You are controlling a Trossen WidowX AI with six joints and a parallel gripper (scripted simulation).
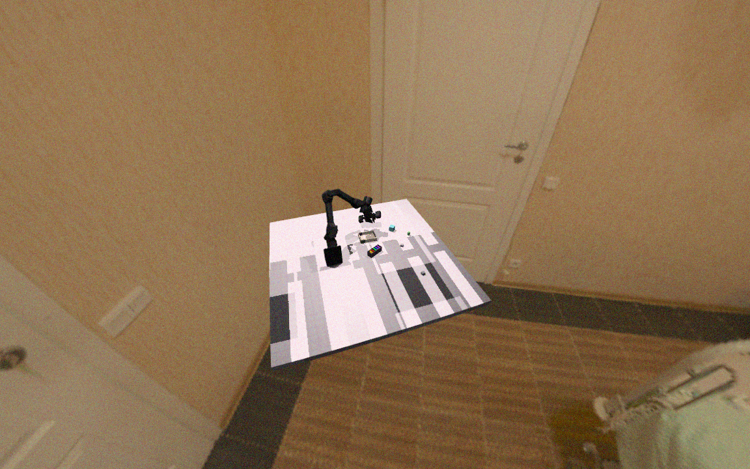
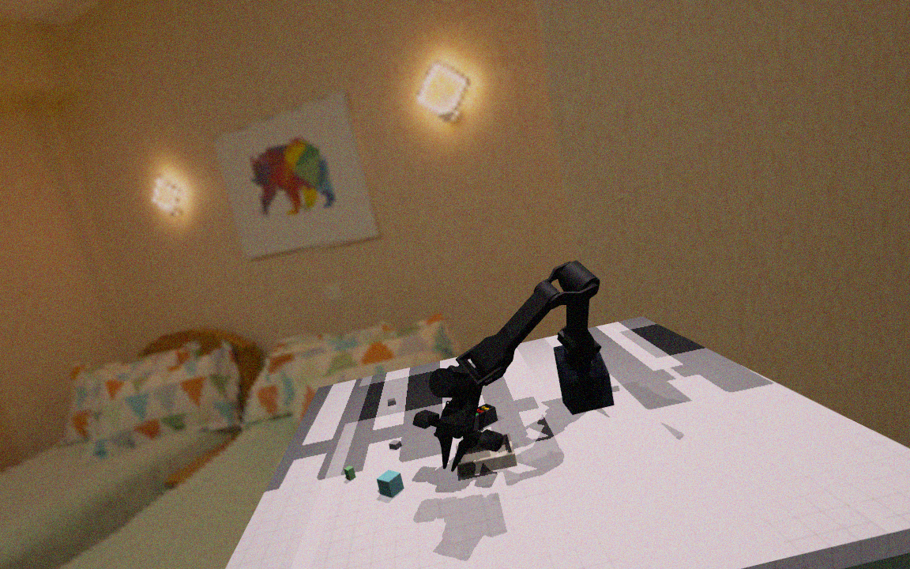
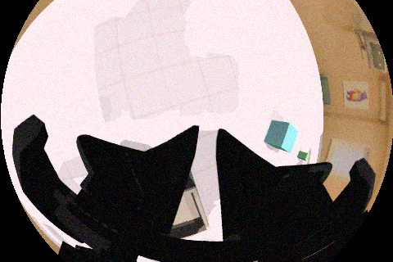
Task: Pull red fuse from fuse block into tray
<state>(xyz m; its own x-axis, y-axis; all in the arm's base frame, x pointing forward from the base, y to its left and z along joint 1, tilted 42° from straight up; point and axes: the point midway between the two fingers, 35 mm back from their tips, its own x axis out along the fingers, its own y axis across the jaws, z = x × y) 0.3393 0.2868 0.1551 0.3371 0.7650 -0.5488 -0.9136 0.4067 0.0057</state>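
My gripper tip is 7 cm past the red fuse, 31 cm to the left of it and 3 cm above it. From my gripper tip the other things lie so: small green block: 26 cm ahead, 15 cm to the right, 4 cm below; tray: 8 cm behind, 12 cm to the right, 5 cm below; teal cube: 14 cm ahead, 6 cm to the right, 4 cm below.
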